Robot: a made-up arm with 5 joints.
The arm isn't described. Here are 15 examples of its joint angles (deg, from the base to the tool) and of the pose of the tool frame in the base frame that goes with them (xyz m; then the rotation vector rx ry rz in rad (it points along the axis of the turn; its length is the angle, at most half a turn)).
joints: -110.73 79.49 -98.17 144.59 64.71
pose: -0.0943 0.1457 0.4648 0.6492 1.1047 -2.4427
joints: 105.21 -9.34 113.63 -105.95 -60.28
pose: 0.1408 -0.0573 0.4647 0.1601 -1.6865 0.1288
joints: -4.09 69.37 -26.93 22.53 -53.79
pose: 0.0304 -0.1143 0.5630 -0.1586 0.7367 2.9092
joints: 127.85 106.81 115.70 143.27 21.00
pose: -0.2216 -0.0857 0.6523 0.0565 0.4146 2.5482
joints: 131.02 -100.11 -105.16 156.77 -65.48
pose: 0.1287 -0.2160 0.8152 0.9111 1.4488 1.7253
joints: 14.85 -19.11 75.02 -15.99 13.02
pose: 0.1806 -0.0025 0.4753 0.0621 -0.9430 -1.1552
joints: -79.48 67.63 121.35 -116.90 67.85
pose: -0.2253 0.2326 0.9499 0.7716 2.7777 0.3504
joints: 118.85 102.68 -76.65 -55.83 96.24
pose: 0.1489 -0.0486 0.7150 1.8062 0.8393 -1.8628
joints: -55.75 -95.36 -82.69 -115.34 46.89
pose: -0.0810 0.0783 0.7792 -1.4425 2.3819 -1.0442
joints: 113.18 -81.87 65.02 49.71 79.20
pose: 0.1116 0.0483 1.0323 0.8703 2.8329 0.6704
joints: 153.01 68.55 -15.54 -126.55 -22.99
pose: -0.2629 -0.0117 0.9637 2.9103 0.2921 0.0750
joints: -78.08 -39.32 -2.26 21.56 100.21
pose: 0.1624 0.2331 0.5056 0.1327 0.9677 -1.2437
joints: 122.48 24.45 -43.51 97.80 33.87
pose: -0.1327 -0.2809 0.8622 -1.1376 2.3989 1.1348
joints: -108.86 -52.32 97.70 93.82 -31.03
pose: 0.1397 0.1361 0.6170 0.2959 -0.6980 -0.5692
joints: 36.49 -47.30 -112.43 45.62 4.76
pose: -0.0444 -0.1435 0.6699 -0.3282 1.6211 0.9474
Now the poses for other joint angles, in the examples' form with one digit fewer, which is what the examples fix.
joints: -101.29 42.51 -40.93 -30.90 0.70
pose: -0.089 0.190 0.619 0.585 -0.558 0.716
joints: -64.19 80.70 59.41 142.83 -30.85
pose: -0.146 0.198 0.793 0.646 1.989 -1.155
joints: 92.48 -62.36 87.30 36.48 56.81
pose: 0.155 -0.075 0.953 -0.832 -2.658 -0.716
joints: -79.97 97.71 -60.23 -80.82 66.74
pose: 0.122 0.022 0.575 -0.170 -0.859 -0.748
